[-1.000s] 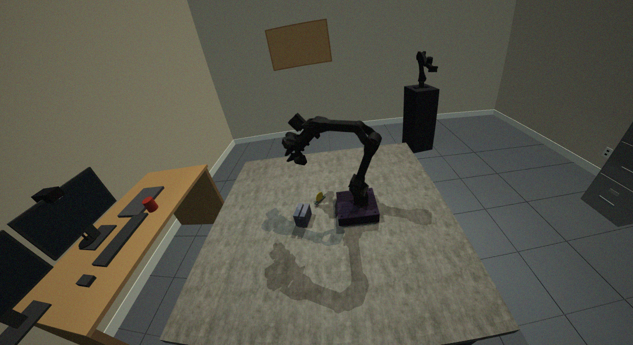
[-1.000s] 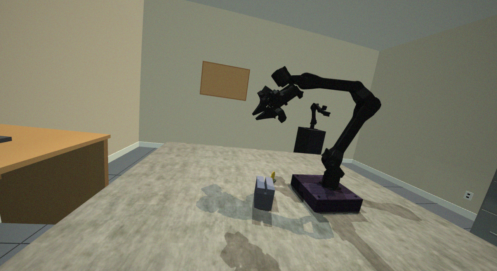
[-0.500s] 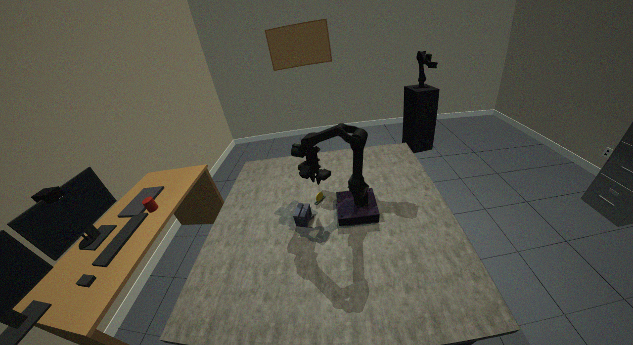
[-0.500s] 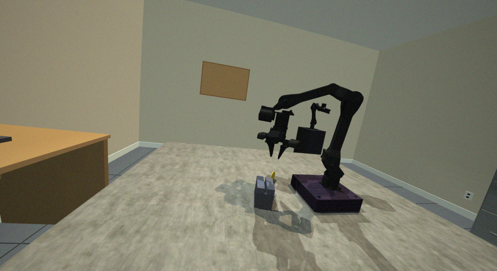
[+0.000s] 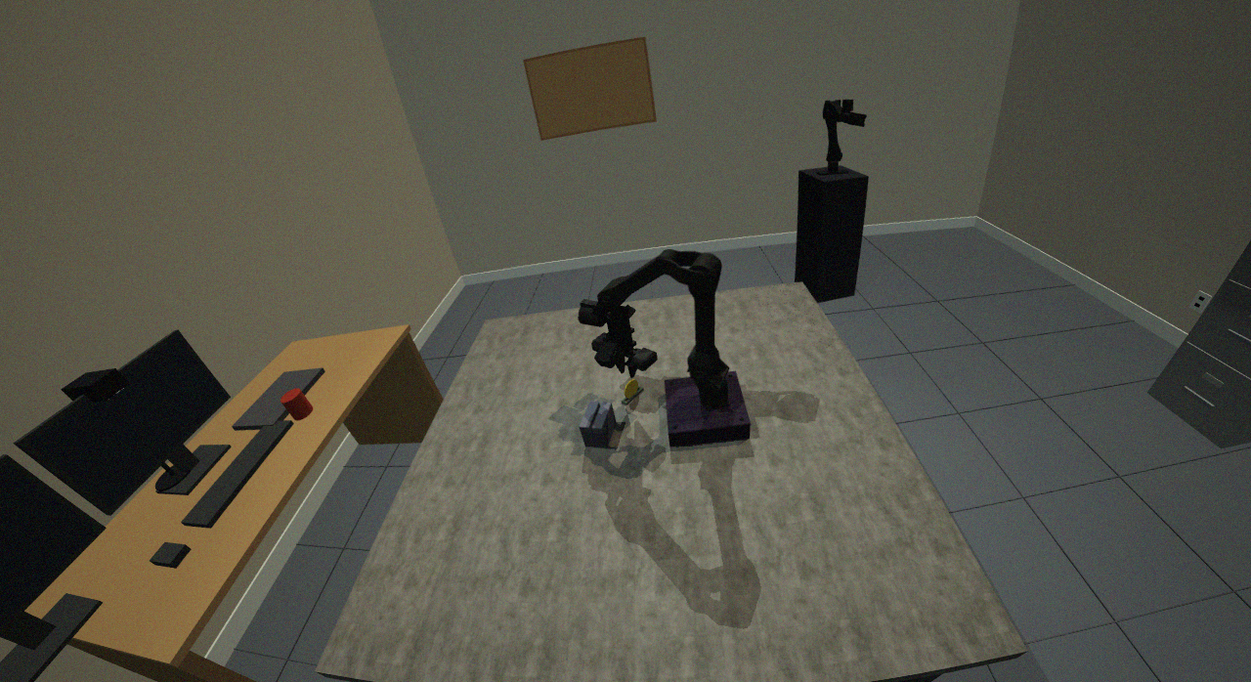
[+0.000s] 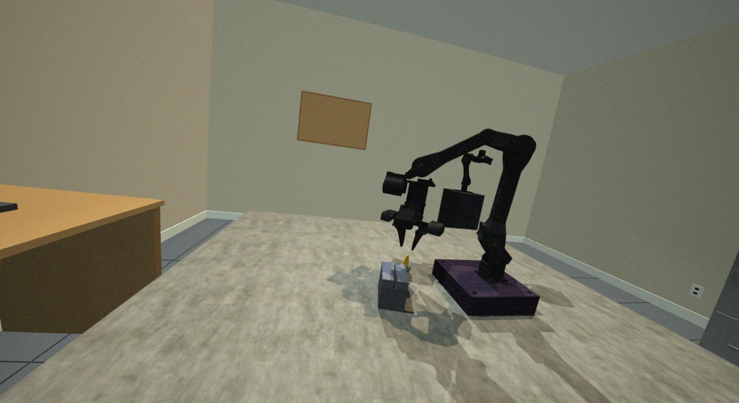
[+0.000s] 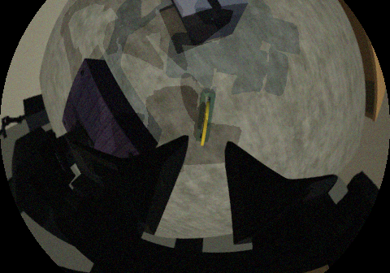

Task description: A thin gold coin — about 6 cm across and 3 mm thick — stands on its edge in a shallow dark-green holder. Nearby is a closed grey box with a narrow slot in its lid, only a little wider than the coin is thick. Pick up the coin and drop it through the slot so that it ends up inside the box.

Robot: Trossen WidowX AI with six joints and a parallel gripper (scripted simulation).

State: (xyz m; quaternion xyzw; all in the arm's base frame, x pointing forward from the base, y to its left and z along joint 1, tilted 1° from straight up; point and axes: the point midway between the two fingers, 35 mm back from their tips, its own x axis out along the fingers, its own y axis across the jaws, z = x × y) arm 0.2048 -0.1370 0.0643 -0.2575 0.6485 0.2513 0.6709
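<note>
Right now my gripper tip is 50 mm above the gold coin.
</note>
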